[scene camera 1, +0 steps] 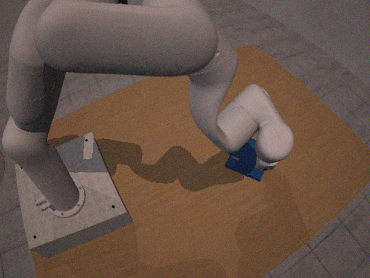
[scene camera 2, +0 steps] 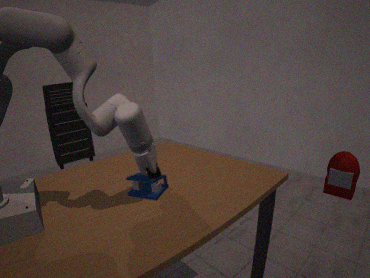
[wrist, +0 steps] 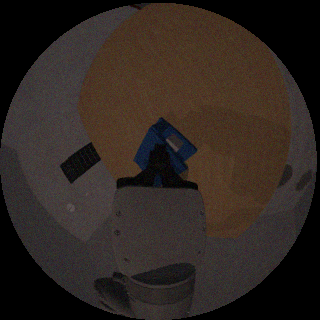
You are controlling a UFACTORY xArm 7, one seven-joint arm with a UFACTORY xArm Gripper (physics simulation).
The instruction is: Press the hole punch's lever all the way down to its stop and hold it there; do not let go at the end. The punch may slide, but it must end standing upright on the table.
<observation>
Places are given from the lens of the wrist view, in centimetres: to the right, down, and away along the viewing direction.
blue hole punch (wrist: pixel 181 145): 5, -3, 19
</observation>
